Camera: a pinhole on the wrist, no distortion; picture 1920 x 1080 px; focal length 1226.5 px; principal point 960.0 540.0 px. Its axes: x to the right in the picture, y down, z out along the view. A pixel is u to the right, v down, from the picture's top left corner.
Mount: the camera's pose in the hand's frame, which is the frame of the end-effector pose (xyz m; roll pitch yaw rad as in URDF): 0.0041 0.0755 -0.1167 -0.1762 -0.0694 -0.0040
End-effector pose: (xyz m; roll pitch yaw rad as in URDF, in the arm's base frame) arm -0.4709 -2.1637 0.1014 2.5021 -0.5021 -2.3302
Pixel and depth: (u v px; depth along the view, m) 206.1 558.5 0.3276
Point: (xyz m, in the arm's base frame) -0.5250 -1.8942 -0.0652
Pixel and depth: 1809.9 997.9 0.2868
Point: -0.7827 -2.0849 0.1983
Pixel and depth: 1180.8 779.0 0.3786
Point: -0.7546 -1.9987 0.0628
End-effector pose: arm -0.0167 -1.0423 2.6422 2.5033 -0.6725 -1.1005
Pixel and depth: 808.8 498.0 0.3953
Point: -0.2409 -1.1905 2.4892
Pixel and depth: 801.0 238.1 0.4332
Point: -0.1860 -1.2177 2.4091
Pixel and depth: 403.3 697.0 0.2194
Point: -0.2076 -1.0328 2.5855
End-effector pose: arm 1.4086 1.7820 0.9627 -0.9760 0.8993 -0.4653
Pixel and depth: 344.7 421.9 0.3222
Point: 1.4234 2.0184 1.1181
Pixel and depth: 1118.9 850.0 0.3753
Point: 1.5299 2.0894 0.9025
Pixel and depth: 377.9 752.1 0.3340
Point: 1.3933 2.0861 1.0678
